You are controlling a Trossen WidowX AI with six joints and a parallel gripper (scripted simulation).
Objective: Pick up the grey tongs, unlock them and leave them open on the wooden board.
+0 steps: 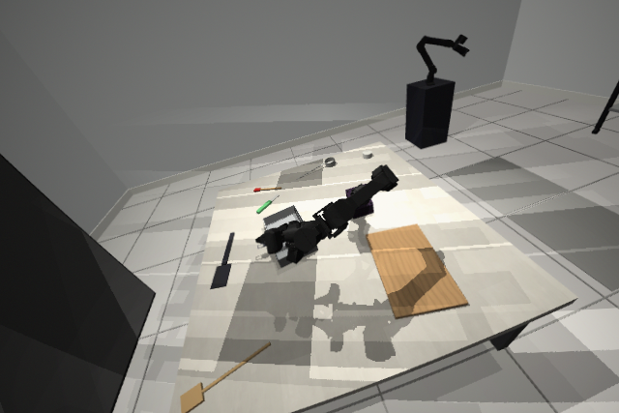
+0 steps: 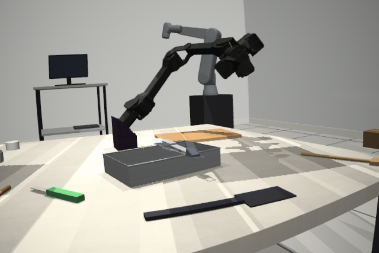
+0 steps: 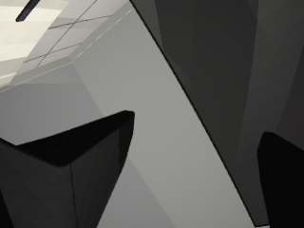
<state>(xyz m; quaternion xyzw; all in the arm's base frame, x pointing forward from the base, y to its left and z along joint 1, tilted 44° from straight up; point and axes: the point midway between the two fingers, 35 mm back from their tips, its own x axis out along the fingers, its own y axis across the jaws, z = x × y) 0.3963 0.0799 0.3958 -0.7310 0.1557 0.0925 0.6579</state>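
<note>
Right now my gripper tip is 4 cm past the grey roasting tin, 29 cm to the left of it and 30 cm above it. The rest, counted from my gripper tip: black spatula: 30 cm ahead, 25 cm to the right, 33 cm below; wooden board: 48 cm behind, 4 cm to the left, 32 cm below; red-handled tool: 9 cm ahead, 77 cm to the right, 32 cm below.
</note>
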